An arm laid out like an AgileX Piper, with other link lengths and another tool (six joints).
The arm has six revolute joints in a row. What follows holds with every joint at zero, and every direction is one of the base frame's.
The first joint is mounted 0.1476 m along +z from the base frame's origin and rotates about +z.
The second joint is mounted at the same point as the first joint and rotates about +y.
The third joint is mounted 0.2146 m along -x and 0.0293 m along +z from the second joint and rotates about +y.
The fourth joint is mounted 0.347 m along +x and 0.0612 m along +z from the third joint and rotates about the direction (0.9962, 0, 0.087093).
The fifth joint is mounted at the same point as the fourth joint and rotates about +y.
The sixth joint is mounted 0.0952 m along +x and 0.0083 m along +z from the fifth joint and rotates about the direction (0.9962, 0, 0.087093).
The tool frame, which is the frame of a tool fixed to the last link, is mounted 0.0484 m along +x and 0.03 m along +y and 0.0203 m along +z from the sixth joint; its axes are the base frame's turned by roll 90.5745, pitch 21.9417 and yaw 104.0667 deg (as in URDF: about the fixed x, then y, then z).
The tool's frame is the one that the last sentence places.
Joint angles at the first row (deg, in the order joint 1, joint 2, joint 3, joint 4, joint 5, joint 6):
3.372, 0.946, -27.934, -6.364, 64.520, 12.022
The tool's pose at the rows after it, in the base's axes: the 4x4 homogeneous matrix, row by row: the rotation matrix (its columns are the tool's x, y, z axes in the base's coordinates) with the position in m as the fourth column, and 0 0 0 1 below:
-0.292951, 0.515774, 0.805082, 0.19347; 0.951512, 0.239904, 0.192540, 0.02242; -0.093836, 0.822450, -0.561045, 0.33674; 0, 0, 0, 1
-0.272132, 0.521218, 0.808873, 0.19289; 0.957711, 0.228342, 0.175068, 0.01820; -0.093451, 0.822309, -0.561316, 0.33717; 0, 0, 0, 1
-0.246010, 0.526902, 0.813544, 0.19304; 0.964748, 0.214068, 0.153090, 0.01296; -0.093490, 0.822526, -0.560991, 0.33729; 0, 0, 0, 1
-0.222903, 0.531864, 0.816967, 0.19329; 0.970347, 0.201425, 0.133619, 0.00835; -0.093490, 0.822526, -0.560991, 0.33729; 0, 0, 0, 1
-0.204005, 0.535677, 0.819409, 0.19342; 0.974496, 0.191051, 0.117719, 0.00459; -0.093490, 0.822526, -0.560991, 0.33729; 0, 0, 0, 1
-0.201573, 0.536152, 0.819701, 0.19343; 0.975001, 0.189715, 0.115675, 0.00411; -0.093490, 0.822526, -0.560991, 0.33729; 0, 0, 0, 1
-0.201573, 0.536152, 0.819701, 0.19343; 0.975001, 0.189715, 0.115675, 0.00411; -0.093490, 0.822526, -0.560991, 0.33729; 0, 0, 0, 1
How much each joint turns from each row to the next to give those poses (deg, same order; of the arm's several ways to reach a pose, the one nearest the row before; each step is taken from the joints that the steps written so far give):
-0.053, -1.961, -0.311, -0.430, 1.294, -0.001
-1.220, -0.173, -0.064, -0.005, 0.261, 0.005
-1.556, -0.068, 0.000, 0.005, 0.045, -0.004
-1.365, -0.001, 0.000, -0.003, 0.002, 0.002
-1.115, 0.001, 0.000, 0.002, -0.001, -0.001
-0.141, 0.000, 0.000, -0.002, 0.000, 0.002
0.000, 0.000, 0.000, 0.000, 0.000, 0.000

